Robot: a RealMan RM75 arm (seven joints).
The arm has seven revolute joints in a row. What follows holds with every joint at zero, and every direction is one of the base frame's. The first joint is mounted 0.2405 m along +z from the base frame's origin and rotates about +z. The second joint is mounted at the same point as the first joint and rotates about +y. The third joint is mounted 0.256 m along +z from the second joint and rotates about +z. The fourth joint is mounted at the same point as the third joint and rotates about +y. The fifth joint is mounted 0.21 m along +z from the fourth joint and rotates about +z. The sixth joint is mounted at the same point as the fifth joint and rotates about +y. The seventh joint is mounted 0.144 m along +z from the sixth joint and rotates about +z. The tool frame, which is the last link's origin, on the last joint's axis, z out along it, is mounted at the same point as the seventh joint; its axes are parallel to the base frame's.
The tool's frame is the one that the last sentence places.
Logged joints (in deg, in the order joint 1, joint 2, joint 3, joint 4, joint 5, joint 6, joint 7), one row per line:
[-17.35 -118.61 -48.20 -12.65 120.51 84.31 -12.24]
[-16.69 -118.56 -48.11 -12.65 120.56 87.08 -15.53]
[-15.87 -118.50 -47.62 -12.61 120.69 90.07 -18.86]
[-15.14 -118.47 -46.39 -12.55 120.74 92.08 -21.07]
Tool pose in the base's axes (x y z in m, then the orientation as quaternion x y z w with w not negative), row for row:
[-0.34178 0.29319 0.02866 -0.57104 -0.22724 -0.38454 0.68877]
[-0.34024 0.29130 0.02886 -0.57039 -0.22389 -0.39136 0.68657]
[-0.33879 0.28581 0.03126 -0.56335 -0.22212 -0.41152 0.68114]
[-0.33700 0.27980 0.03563 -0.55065 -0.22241 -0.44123 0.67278]
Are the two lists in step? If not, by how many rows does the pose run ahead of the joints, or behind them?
The pose runs 2 rows behind the joints: the pose in row i belongs to the joints in row i - 2.
